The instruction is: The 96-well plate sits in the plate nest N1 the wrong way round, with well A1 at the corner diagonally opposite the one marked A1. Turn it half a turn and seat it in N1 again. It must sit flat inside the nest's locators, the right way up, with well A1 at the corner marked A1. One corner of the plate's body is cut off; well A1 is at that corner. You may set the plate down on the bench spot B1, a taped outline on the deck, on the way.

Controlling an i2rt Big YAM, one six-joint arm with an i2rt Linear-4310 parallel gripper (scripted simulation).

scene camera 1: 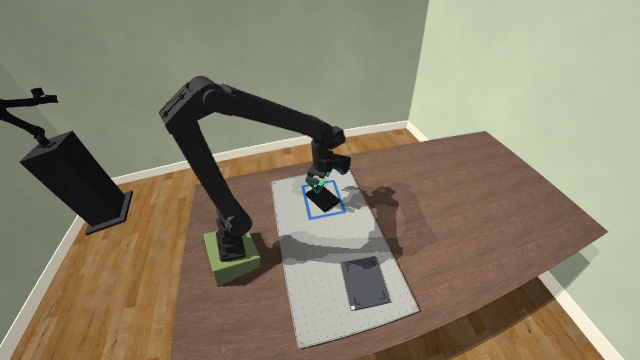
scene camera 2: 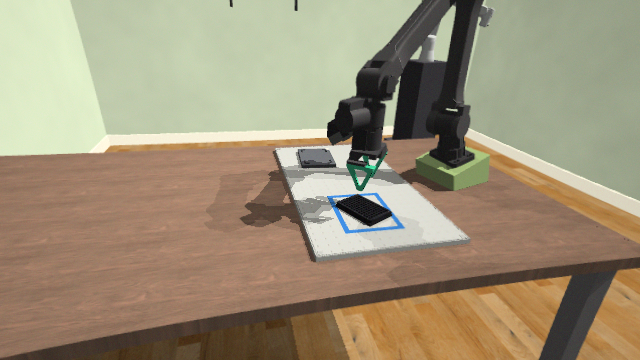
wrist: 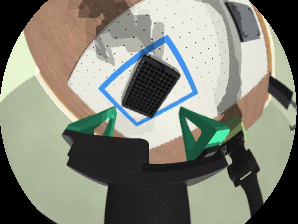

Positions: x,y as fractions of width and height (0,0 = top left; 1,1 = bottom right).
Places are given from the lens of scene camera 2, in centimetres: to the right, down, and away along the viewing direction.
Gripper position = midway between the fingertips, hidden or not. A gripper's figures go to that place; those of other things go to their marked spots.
my gripper (scene camera 2: 0.57,0.51): 12, 1, 89
black 96-well plate (scene camera 2: 0.58,0.59): 13, 8, 89
